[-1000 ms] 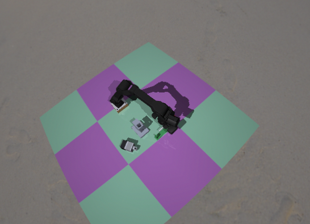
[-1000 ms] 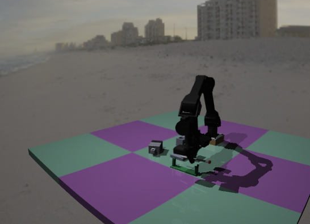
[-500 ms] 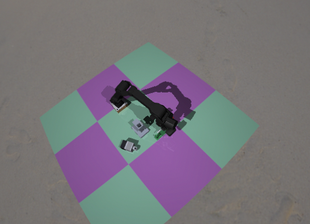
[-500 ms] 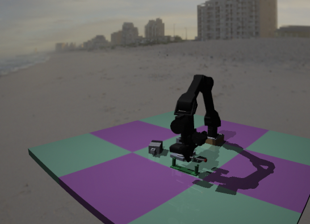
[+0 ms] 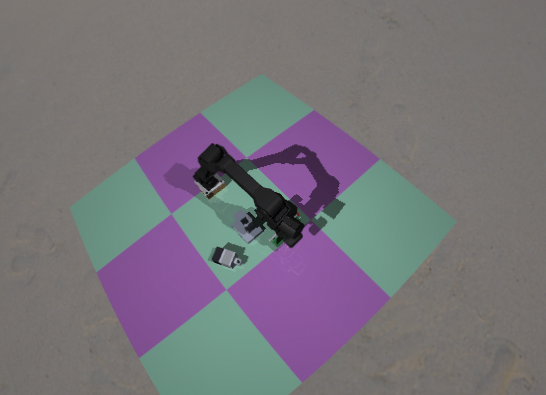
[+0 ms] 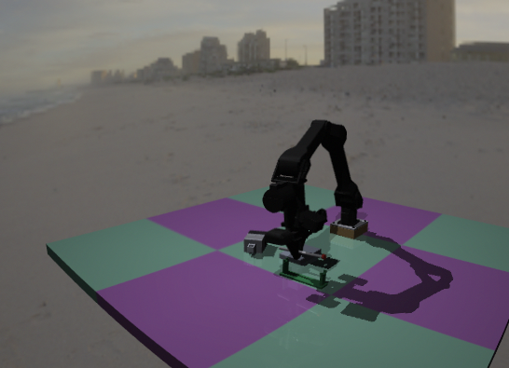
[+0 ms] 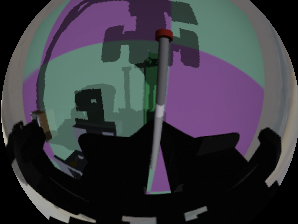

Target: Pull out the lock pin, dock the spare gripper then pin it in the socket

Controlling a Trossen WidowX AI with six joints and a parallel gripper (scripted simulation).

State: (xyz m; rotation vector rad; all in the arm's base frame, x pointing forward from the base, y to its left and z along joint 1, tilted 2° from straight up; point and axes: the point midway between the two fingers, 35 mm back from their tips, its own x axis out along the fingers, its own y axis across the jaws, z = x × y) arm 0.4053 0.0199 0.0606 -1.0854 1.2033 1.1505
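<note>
Now: gripper tip 30 mm above the green cradle and 20 mm to the right of it. Also, from my gripper tip: spare gripper: 210 mm to the right, 100 mm behind, 40 mm below; grey mount: 130 mm behind, 60 mm to the right.
</note>
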